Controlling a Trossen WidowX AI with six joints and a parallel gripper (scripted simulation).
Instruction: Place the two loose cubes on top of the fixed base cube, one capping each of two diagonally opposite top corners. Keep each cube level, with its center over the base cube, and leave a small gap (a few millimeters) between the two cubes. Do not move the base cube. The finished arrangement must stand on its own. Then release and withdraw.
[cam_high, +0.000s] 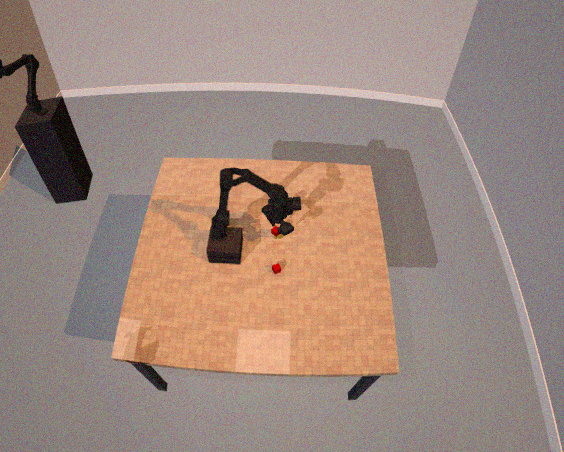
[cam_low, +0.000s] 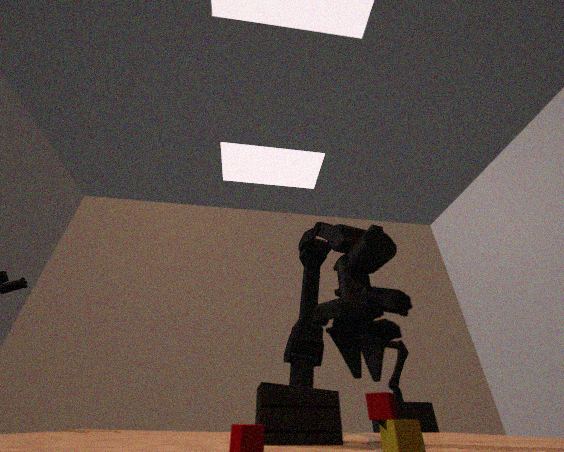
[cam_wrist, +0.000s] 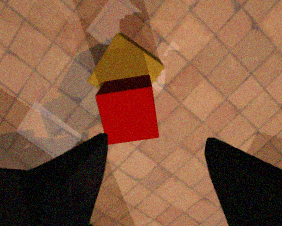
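Now: gripper tip 20 mm to the right of the red cube and 30 mm above it. The rest, counted from my gripper tip: yellow base cube (10 mm ahead, 30 mm to the left, 70 mm below).
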